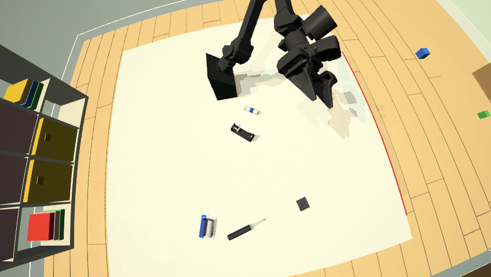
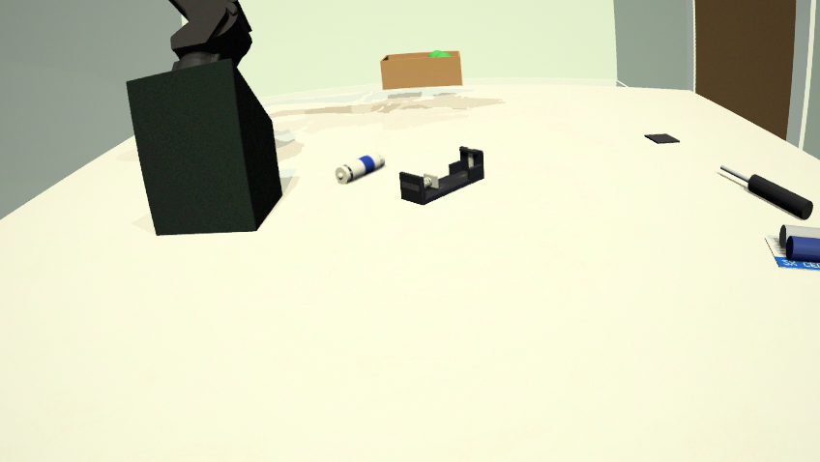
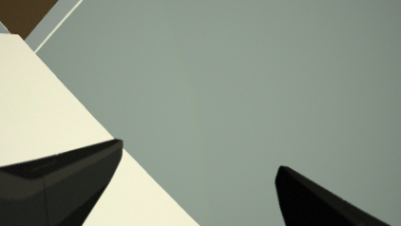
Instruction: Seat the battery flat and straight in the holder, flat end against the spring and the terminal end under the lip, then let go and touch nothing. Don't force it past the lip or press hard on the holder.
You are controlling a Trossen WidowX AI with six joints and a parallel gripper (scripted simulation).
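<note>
Now: gripper tip 180 mm past the battery, 130 mm to the left of it and 340 mm above it. From my gripper tip the other things lie so: battery blister pack (260 mm ahead, 390 mm to the right, 340 mm below); screwdriver (290 mm ahead, 240 mm to the right, 340 mm below).
</note>
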